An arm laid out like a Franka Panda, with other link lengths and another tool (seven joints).
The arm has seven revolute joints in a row. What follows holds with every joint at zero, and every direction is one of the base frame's.
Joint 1 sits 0.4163 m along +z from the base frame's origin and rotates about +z.
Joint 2 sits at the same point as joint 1 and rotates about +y.
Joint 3 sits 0.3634 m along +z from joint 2 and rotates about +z.
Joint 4 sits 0.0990 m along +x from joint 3 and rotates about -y.
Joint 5 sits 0.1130 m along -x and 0.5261 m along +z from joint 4 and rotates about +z.
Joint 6 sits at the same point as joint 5 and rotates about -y.
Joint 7 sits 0.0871 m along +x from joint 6 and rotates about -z.
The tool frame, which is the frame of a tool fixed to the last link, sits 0.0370 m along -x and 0.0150 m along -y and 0.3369 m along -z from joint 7; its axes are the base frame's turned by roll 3.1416, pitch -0.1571 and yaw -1.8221 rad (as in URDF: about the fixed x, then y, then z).
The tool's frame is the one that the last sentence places.
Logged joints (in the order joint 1, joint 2, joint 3, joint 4, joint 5, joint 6, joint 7), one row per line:
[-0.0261 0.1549 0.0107 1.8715 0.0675 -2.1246 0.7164]
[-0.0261 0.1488 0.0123 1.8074 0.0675 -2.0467 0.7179]
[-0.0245 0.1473 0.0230 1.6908 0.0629 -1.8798 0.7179]
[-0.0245 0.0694 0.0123 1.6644 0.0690 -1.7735 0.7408]
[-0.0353 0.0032 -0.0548 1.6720 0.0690 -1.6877 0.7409]
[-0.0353 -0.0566 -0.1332 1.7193 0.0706 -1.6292 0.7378]
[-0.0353 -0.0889 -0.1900 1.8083 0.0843 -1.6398 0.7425]
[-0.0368 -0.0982 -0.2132 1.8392 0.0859 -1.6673 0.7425]
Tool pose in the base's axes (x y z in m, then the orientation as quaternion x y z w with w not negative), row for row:
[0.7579 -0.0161 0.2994 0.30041 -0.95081 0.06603 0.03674]
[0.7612 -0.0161 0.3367 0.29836 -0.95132 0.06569 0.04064]
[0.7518 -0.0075 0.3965 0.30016 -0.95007 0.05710 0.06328]
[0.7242 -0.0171 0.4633 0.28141 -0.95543 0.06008 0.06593]
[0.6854 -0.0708 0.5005 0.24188 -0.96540 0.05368 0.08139]
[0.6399 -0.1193 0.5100 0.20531 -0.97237 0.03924 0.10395]
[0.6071 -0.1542 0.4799 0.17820 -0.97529 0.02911 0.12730]
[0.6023 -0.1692 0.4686 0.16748 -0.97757 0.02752 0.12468]
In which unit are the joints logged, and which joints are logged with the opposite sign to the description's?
The joints are logged in radians. Opposite sign: joint 4, joint 5, joint 6.
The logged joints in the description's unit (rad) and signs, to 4 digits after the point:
[-0.0261 0.1549 0.0107 -1.8715 -0.0675 2.1246 0.7164]
[-0.0261 0.1488 0.0123 -1.8074 -0.0675 2.0467 0.7179]
[-0.0245 0.1473 0.0230 -1.6908 -0.0629 1.8798 0.7179]
[-0.0245 0.0694 0.0123 -1.6644 -0.0690 1.7735 0.7408]
[-0.0353 0.0032 -0.0548 -1.6720 -0.0690 1.6877 0.7409]
[-0.0353 -0.0566 -0.1332 -1.7193 -0.0706 1.6292 0.7378]
[-0.0353 -0.0889 -0.1900 -1.8083 -0.0843 1.6398 0.7425]
[-0.0368 -0.0982 -0.2132 -1.8392 -0.0859 1.6673 0.7425]

